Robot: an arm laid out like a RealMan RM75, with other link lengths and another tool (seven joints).
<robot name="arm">
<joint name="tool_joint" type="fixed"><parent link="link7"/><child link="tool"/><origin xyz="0.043 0.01 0.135" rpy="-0.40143 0 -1.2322"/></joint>
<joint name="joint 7" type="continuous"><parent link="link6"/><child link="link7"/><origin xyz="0 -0.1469 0" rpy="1.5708 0 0"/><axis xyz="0 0 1"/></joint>
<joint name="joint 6" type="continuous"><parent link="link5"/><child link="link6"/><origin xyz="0 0 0" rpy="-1.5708 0 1.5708"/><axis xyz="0 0 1"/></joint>
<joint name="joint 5" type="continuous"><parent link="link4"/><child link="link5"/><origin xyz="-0.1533 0 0" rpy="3.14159 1.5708 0"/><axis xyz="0 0 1"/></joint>
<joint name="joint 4" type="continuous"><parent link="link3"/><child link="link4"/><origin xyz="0 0 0" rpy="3.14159 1.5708 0"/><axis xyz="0 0 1"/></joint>
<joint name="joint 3" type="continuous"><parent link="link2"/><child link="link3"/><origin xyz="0 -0.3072 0" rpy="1.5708 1.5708 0"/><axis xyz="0 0 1"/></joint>
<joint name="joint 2" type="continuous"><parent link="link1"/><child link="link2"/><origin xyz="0 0 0" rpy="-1.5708 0 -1.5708"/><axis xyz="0 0 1"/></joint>
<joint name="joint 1" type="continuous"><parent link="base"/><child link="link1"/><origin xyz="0 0 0.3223" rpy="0 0 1.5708"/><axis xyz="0 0 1"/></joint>
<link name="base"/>
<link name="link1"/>
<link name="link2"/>
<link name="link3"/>
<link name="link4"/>
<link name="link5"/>
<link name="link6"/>
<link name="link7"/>
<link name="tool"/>
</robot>
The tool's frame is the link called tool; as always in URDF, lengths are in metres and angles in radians. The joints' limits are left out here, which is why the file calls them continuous.
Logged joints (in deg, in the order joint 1, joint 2, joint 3, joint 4, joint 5, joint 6, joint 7), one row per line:
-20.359, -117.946, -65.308, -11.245, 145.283, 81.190, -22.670
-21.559, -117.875, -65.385, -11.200, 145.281, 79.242, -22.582
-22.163, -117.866, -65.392, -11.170, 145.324, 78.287, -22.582
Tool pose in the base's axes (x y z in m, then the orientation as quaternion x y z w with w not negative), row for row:
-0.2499, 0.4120, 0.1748, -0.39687, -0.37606, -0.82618, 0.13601
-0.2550, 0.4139, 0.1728, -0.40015, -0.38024, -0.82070, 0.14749
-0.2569, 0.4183, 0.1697, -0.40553, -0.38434, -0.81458, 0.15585
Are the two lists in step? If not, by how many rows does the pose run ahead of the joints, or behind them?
The pose runs 2 rows behind the joints: the pose in row i belongs to the joints in row i - 2.
